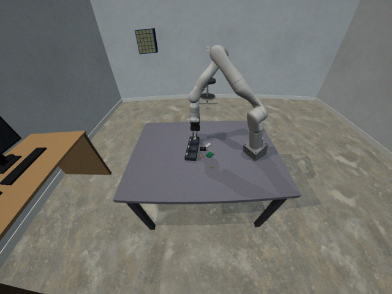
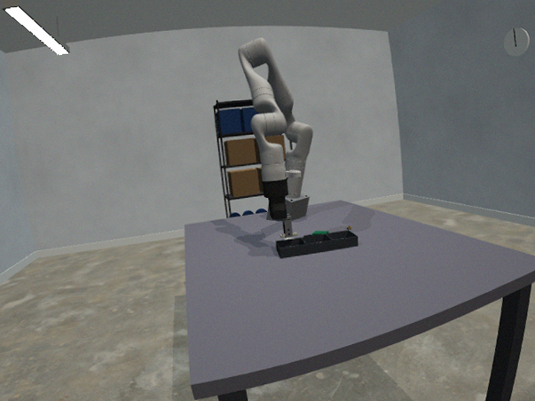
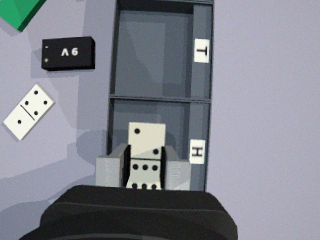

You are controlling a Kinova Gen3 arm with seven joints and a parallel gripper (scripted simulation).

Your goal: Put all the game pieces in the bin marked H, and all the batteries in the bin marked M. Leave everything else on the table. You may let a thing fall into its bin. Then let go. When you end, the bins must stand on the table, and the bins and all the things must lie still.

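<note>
The white domino is 110 mm behind my hand, 30 mm to the left of it and 70 mm below it. Also, from my hand: dark divided bin 10 mm ahead, 90 mm to the left, 60 mm below; then cream domino 10 mm below; then black 9-volt battery 90 mm behind, 80 mm to the left, 60 mm below.
</note>
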